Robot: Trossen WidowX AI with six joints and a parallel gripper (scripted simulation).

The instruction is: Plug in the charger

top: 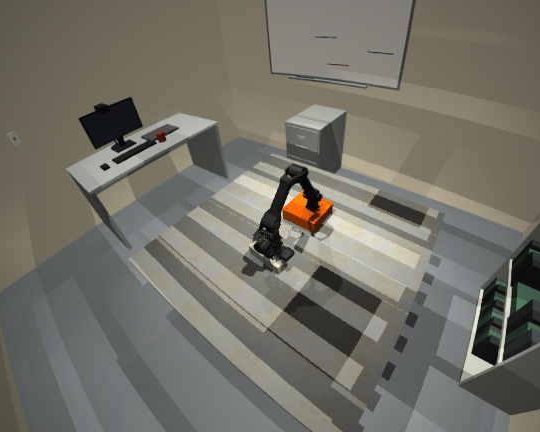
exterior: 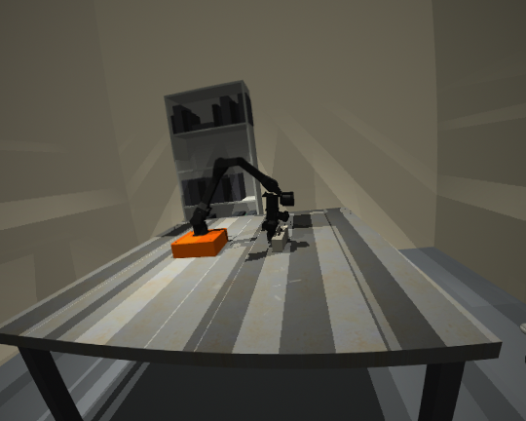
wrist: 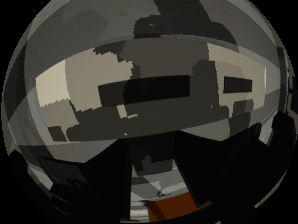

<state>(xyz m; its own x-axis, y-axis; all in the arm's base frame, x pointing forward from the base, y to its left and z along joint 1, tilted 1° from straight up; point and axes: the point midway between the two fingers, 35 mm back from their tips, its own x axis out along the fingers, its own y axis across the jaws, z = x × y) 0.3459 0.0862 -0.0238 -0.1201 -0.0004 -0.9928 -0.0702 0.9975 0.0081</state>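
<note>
My gripper tip is now 20 mm short of the black two-prong charger and 10 mm below it.
</note>
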